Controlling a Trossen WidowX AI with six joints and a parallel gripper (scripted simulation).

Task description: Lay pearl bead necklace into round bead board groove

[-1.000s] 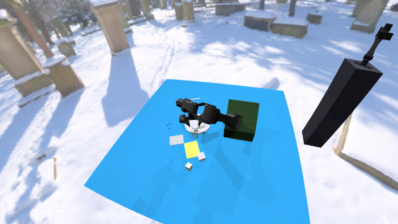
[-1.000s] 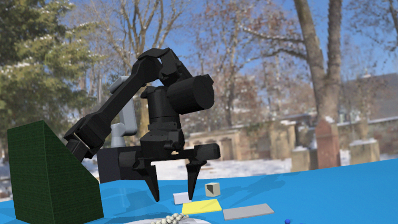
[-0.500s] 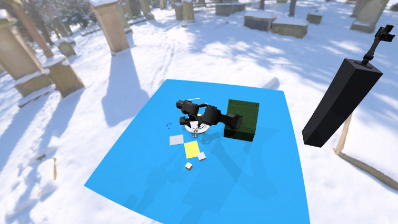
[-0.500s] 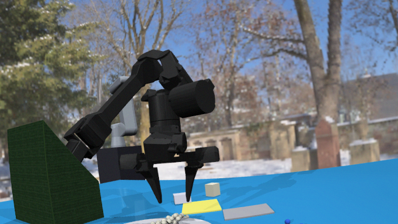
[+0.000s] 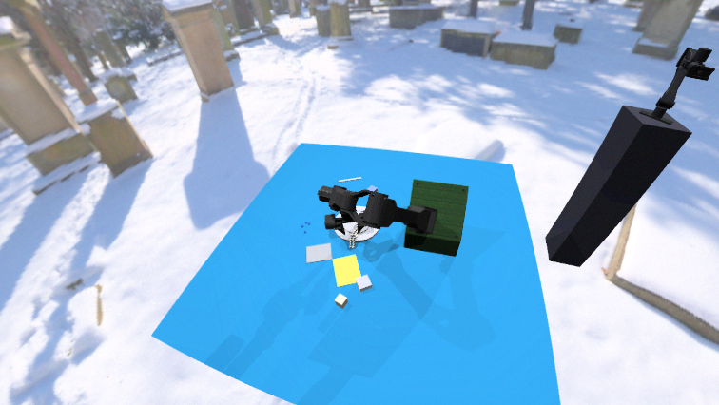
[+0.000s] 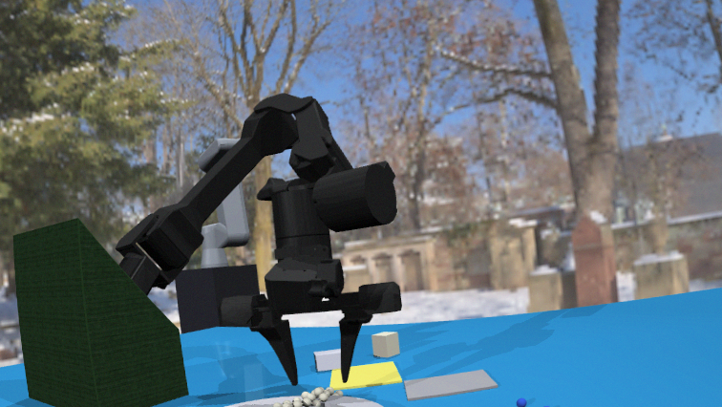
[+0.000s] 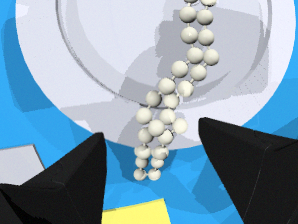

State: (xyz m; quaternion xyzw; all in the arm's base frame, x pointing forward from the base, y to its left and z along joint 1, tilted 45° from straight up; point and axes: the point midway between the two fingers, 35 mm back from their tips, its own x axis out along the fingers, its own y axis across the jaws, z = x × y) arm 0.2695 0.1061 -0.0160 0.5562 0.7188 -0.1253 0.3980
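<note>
Now: the round white bead board 10 mm ahead of my gripper tip, 80 mm to the right of it and 20 mm below it. From my gripper tip the other things lie so: yellow tile (40 mm behind, 150 mm to the left, 30 mm below); then red object (120 mm ahead, 190 mm to the right, 30 mm below); then grey tile (100 mm ahead, 110 mm to the left, 30 mm below).
</note>
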